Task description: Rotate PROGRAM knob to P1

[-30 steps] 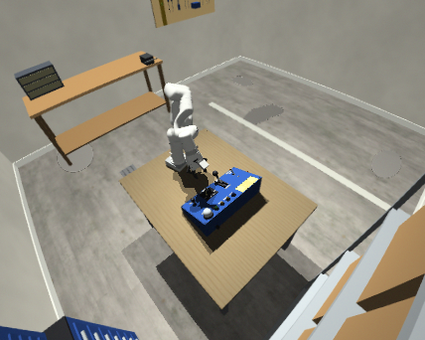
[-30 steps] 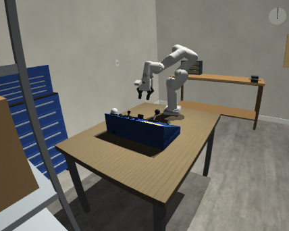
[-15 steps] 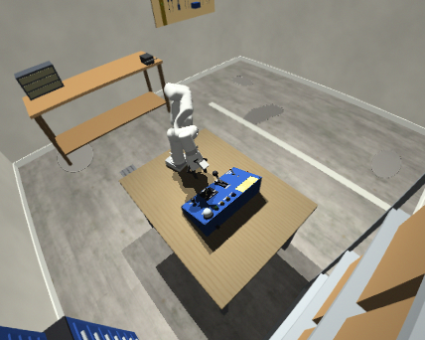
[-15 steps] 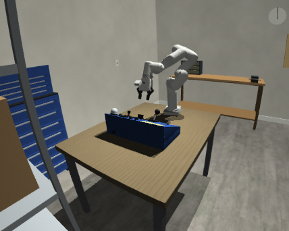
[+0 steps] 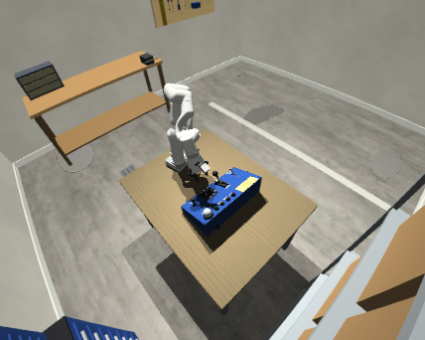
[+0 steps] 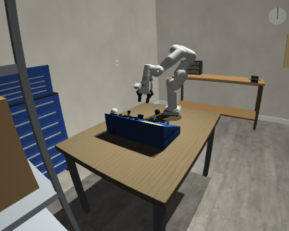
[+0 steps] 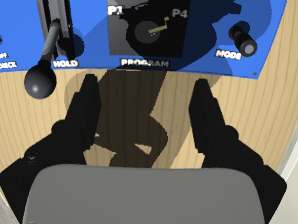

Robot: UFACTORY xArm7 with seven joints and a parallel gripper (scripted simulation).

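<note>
My gripper is now 140 mm above the blue console, 90 mm short of it and 50 mm to the right of it. Round my hand: black ball-handled lever: 110 mm to the left, 100 mm below, 40 mm ahead; then mode knob: 130 mm to the right, 110 mm below, 30 mm ahead; then toggle: 230 mm to the left, 120 mm below, 80 mm ahead.
</note>
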